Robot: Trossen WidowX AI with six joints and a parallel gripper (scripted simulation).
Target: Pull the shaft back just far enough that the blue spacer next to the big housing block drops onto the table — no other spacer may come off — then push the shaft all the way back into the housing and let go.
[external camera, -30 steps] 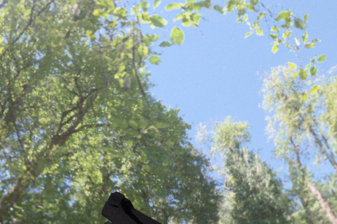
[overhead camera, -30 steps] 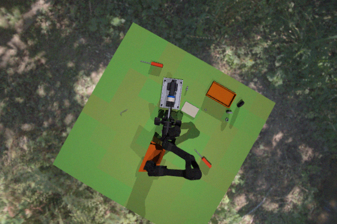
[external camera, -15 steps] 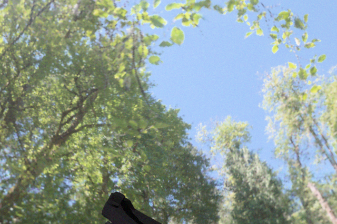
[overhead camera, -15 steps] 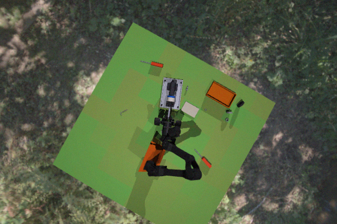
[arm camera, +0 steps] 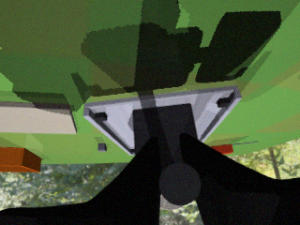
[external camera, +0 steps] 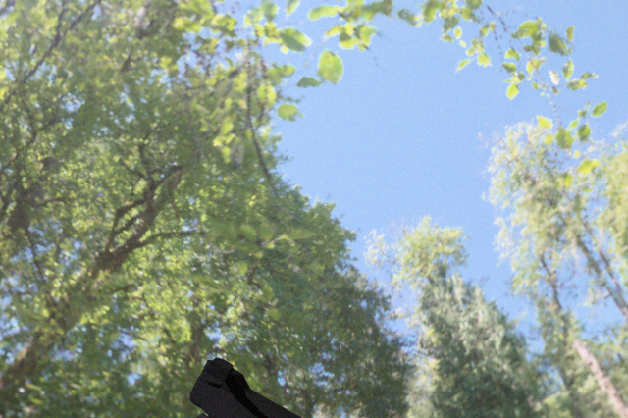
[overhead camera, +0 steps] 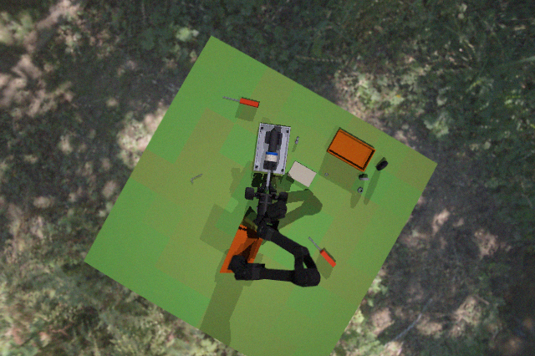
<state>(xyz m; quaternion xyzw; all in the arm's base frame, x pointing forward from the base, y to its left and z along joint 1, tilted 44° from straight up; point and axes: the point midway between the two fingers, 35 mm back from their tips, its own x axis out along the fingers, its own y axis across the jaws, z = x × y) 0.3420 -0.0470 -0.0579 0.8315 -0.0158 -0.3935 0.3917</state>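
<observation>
My gripper tip is now 50 mm short of the grey shaft, 10 mm to the right of it and 20 mm below it. Also, from my gripper tip: beige plate 100 mm ahead, 140 mm to the right, 50 mm below; orange tray 300 mm ahead, 310 mm to the right, 50 mm below; blue spacer 120 mm ahead, 40 mm to the left, 20 mm above.
</observation>
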